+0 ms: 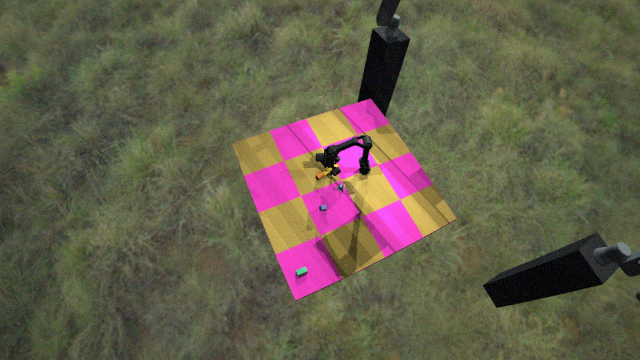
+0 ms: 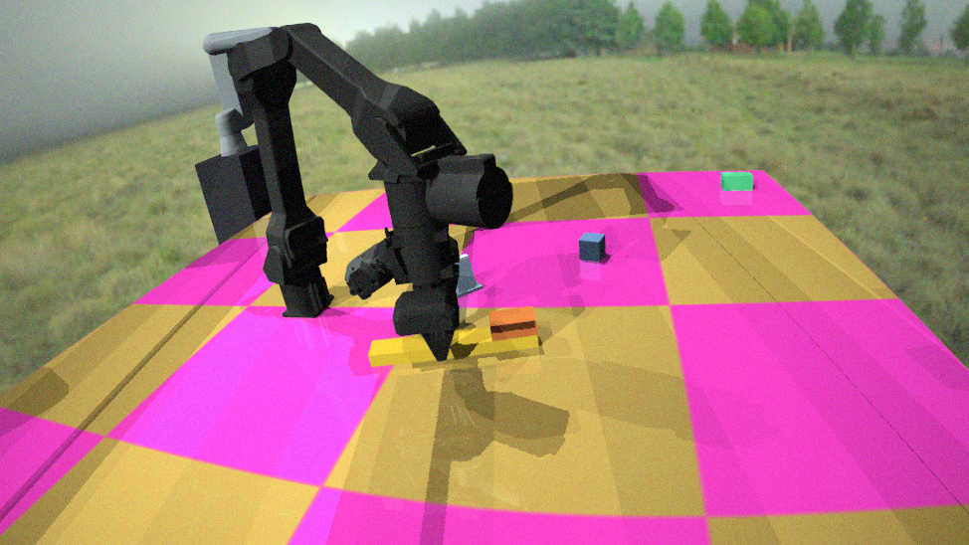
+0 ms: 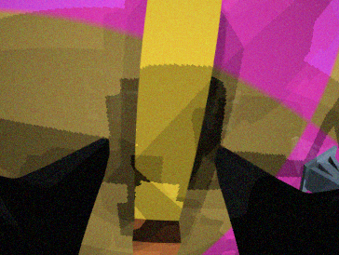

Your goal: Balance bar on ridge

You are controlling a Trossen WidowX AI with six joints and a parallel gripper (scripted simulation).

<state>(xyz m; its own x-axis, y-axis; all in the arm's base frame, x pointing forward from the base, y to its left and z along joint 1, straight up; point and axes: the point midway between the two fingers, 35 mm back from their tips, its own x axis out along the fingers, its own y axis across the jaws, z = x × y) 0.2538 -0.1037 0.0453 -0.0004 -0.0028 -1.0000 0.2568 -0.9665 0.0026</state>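
The ridge is 16 cm to the left of my gripper tip, 4 cm above it and 2 cm behind it. Also, from my gripper tip: small blue cube (26 cm to the left, 17 cm ahead, 1 cm above); then green block (60 cm to the left, 49 cm ahead, 1 cm above).
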